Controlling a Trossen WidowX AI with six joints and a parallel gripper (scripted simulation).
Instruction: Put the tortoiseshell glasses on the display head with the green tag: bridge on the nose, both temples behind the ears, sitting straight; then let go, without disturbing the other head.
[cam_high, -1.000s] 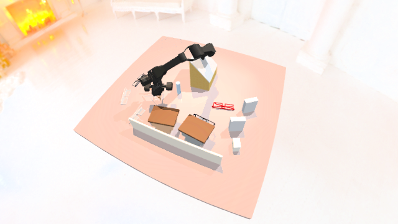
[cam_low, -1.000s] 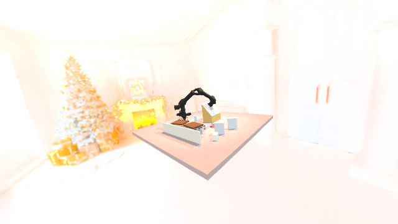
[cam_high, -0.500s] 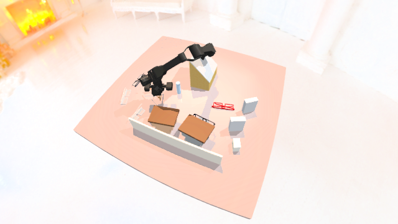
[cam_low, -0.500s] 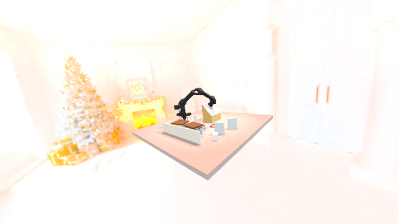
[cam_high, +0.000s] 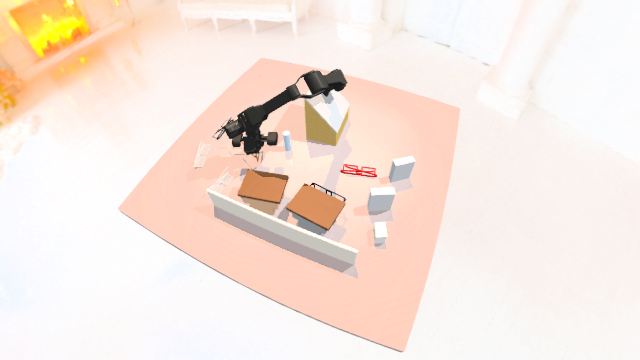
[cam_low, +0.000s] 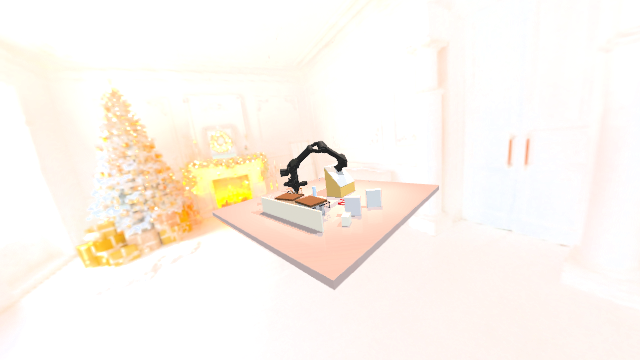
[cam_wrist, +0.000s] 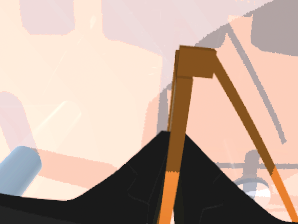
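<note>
Now: gripper tip 6 cm past the white post, 9 cm to the left of it and 3 cm above it. Also, from my gripper tip: low white wall (30 cm ahead, 20 cm to the left); then pale blue cylinder (10 cm behind, 9 cm to the left, 1 cm below).
</note>
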